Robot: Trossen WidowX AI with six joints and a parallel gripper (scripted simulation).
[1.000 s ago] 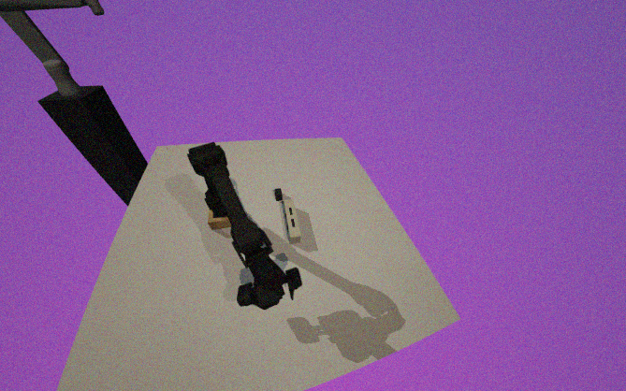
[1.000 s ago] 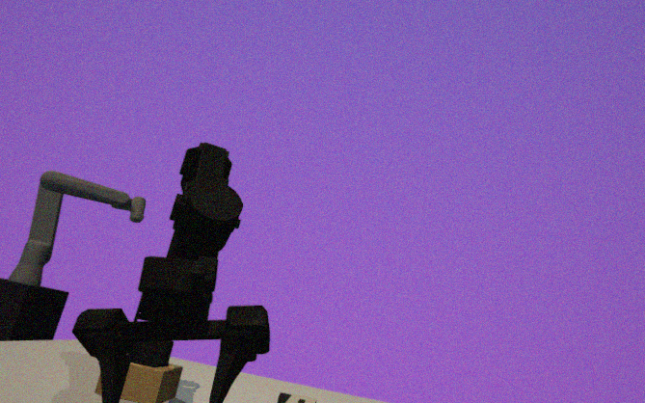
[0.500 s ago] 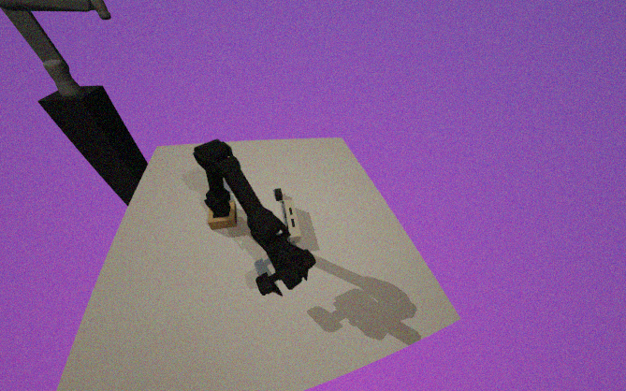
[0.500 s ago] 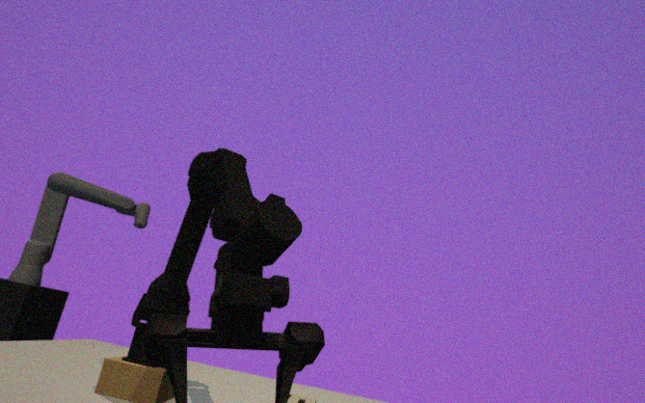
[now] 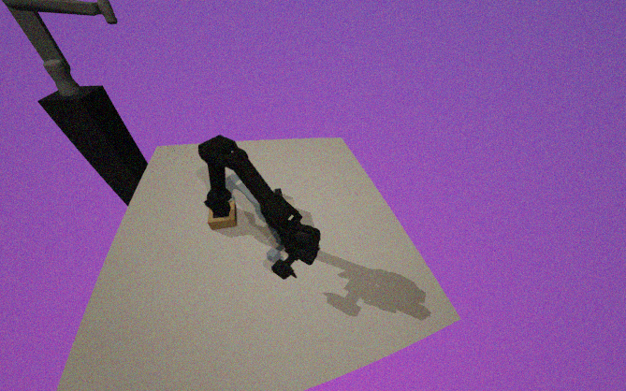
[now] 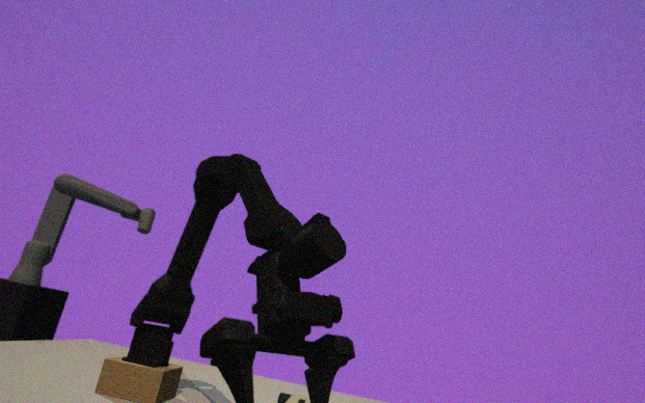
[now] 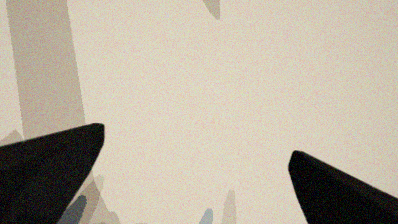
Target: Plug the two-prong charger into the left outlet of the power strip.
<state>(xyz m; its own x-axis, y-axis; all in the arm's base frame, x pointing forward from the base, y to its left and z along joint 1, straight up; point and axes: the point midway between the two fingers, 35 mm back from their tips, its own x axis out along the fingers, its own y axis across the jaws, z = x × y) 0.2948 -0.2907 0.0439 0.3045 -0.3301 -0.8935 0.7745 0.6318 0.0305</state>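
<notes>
Right now the black two-prong charger is 50 mm behind my gripper tip, 420 mm to the left of it and 50 mm below it.
</notes>
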